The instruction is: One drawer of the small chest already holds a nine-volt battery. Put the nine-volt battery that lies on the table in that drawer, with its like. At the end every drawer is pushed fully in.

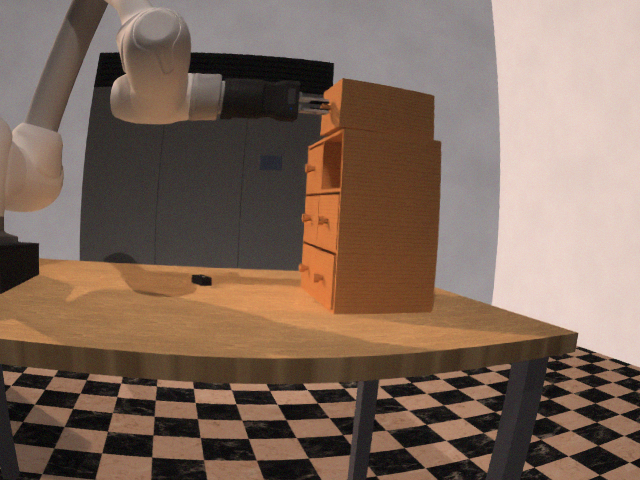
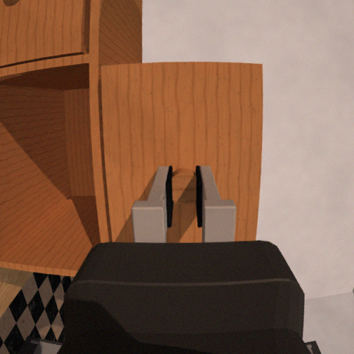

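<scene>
The nine-volt battery (image 1: pixel 201 280) is a small black block lying on the table (image 1: pixel 242 330), left of the chest. The small orange wooden chest (image 1: pixel 387 222) stands upright, its knobbed fronts facing the arm. My gripper (image 1: pixel 325 106) (image 2: pixel 184 184) is level at the top drawer (image 1: pixel 333 116) (image 2: pixel 220 110) and shut on its round knob (image 2: pixel 184 173), which is mostly hidden between the fingers. The top drawer looks pushed in. The lower drawer fronts also look flush. The battery inside a drawer does not show.
Below the top drawer, beside a knobbed drawer front (image 1: pixel 313 178), is an open compartment (image 1: pixel 331 164) (image 2: pixel 77 145). Further down are knobbed drawers (image 1: pixel 327 235) (image 1: pixel 323 291). A dark grey cabinet (image 1: pixel 199 196) stands behind the table. The table's front edge (image 1: pixel 248 367) runs below the chest.
</scene>
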